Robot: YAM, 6 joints.
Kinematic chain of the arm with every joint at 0, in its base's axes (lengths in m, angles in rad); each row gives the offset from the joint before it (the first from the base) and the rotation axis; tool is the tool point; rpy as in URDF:
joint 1: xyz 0 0 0.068 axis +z
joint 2: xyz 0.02 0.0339 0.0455 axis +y
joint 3: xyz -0.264 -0.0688 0 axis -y
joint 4: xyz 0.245 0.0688 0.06 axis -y
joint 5: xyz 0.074 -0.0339 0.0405 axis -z
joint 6: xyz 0.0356 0 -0.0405 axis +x
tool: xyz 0 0 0 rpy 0 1.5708 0
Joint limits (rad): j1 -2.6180..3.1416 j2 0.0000..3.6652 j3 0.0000..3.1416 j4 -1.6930..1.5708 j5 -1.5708..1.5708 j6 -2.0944..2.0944
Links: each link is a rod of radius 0.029 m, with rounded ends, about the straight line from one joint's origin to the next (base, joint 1, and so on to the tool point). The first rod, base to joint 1, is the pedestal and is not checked.
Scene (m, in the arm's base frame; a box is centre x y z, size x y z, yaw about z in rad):
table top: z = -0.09
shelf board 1: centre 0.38 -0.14 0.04 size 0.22 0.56 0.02 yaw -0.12
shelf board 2: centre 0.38 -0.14 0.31 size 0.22 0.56 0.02 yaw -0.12
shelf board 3: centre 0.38 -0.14 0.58 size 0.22 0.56 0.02 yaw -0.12
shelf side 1: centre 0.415 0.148 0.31 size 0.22 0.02 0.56 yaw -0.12
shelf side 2: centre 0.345 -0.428 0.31 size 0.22 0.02 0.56 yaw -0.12
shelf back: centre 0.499 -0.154 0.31 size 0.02 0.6 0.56 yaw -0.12
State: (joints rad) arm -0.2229 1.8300 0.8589 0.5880 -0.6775 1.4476
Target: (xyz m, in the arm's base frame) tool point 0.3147 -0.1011 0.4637
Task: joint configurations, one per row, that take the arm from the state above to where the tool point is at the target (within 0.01 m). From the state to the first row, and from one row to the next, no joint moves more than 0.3 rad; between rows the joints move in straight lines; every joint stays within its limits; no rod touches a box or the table.
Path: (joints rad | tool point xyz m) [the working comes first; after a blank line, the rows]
Joints at the target: -0.3752 1.4721 1.3548 0.7016 -0.6400 1.4476
Straight joint move there: touches shelf board 2.

1: -0.2765 1.5347 0.5988 0.6196 -0.7529 1.4476 | 0.2944 -0.0582 0.1846
2: -0.3302 1.2394 0.3388 0.6512 -0.8284 1.4476 | 0.2245 -0.0492 0.1842
3: -0.3838 0.9440 0.0787 0.6828 -0.9038 1.4476 | 0.1627 -0.0355 0.1623
4: -0.4275 0.9546 0.3088 0.6881 -0.8473 1.4476 | 0.1900 -0.0573 0.2335
5: -0.4713 0.9651 0.5390 0.6933 -0.7909 1.4476 | 0.2014 -0.0742 0.3101
6: -0.5150 0.9756 0.7691 0.6985 -0.7344 1.4476 | 0.1968 -0.0839 0.3880
7: -0.5588 0.9861 0.9992 0.7037 -0.6779 1.4476 | 0.1773 -0.0845 0.4637
8: -0.4670 1.2291 1.1770 0.7027 -0.6590 1.4476 | 0.2425 -0.0979 0.4713
9: -0.3752 1.4721 1.3548 0.7016 -0.6400 1.4476 | 0.3147 -0.1011 0.4637

